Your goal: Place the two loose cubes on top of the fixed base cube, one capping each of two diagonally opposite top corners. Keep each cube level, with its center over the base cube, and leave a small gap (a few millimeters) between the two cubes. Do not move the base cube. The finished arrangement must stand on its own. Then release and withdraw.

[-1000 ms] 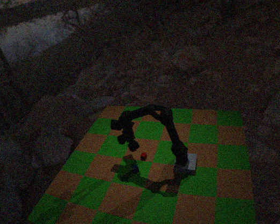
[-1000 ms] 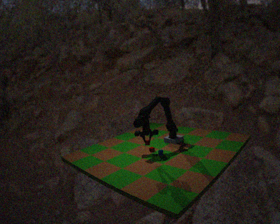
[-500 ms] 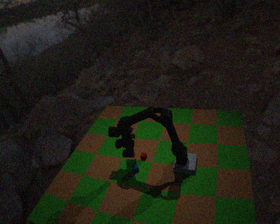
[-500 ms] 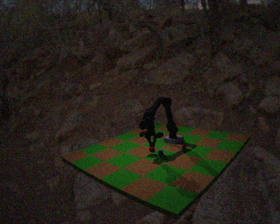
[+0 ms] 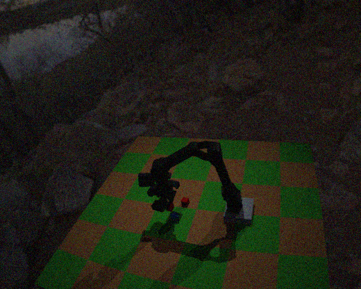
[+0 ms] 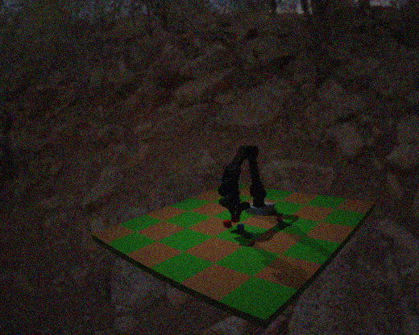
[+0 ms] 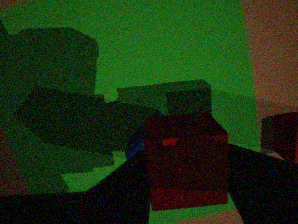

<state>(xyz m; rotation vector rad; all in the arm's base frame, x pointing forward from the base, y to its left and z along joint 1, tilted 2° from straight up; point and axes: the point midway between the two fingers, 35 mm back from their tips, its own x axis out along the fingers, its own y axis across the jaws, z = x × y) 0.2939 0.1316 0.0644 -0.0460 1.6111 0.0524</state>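
Now: the blue base cube 6 cm below my gripper tip, 2 cm behind it and 1 cm to the left of it.
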